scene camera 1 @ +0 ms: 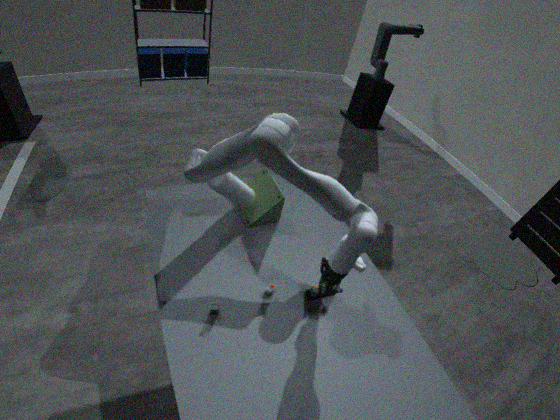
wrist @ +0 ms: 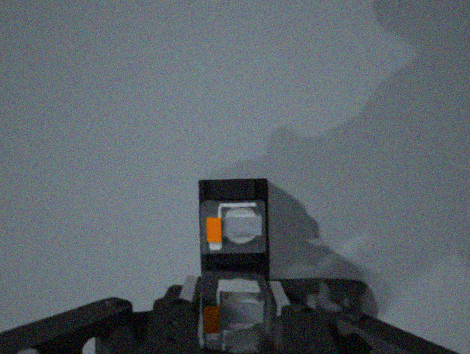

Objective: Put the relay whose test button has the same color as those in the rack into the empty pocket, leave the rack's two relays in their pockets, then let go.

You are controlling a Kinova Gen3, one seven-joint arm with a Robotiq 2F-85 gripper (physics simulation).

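Places are measured from the arm's base along level axes (x down, y right, z back), in centimetres.
Where they show: gripper, fingertip midpoint: [scene camera 1: 322,288] [wrist: 231,299]; arm's base, origin of the base link: [scene camera 1: 246,198].
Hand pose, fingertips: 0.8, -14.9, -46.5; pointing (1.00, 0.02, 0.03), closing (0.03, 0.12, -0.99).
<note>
Things, the pixels of their top centre, and the offset from my fingertips, as dx, dy, dz. "spot": a spot on its surface instead.
- black rack, surface spot: [wrist: 232,190] spot: +1.4, -4.9, -0.3
- clear-topped relay, middle of its top: [wrist: 233,229] -1.1, -3.4, -0.3
- relay with a red button, middle of its top: [scene camera 1: 270,287] -0.7, +17.7, +4.4
- green button, middle of its top: [scene camera 1: 214,306] -0.7, +36.7, +1.9
The black rack [wrist: 232,190] [scene camera 1: 314,307] stands upright on the pale surface. In the wrist view, a clear-topped relay [wrist: 241,227] with an orange test button sits in its far pocket. My gripper [wrist: 231,299] [scene camera 1: 324,296] is shut on another relay [wrist: 240,312], also with an orange button, lined up with the rack just below the seated relay in the wrist view. How deep it sits is not visible. The rack's other relay and the lower part of the rack are hidden. A relay with a red button [scene camera 1: 270,290] and one with a green button [scene camera 1: 213,309] stand left of the rack.
A green block [scene camera 1: 267,200] is by the arm's base, well behind the relays. A shelf unit [scene camera 1: 172,43] stands at the back. Another dark arm on a black pedestal [scene camera 1: 370,100] stands at the back right. The arm's shadows fall across the rack area.
</note>
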